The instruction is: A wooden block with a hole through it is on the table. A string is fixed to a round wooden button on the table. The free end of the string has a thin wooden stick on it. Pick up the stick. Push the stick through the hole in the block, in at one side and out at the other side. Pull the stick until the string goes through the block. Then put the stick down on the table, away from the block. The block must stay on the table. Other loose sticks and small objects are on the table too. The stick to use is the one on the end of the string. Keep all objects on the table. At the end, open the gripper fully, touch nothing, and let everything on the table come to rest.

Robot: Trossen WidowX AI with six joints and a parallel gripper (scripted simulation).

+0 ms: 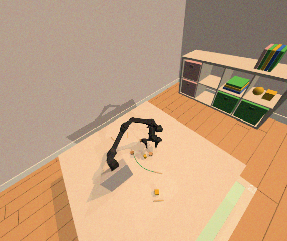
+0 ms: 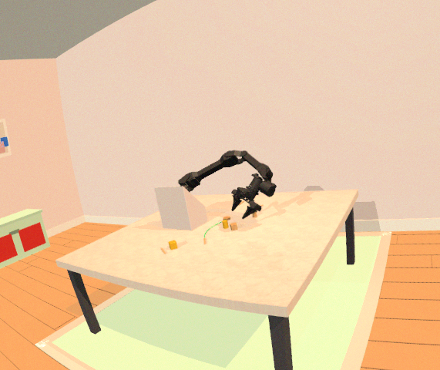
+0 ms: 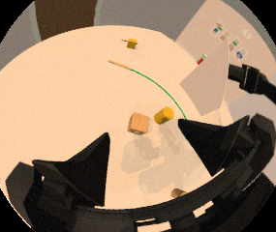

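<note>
Now: gripper tip 6 cm above the wooden block, 2 cm past it and 1 cm to the left of it. The rest, counted from my gripper tip: thin wooden stick (17 cm to the right, 9 cm behind, 7 cm below); then wooden cylinder (18 cm to the left, 6 cm below, 1 cm behind); then yellow cylinder (8 cm behind, 5 cm below).
</note>
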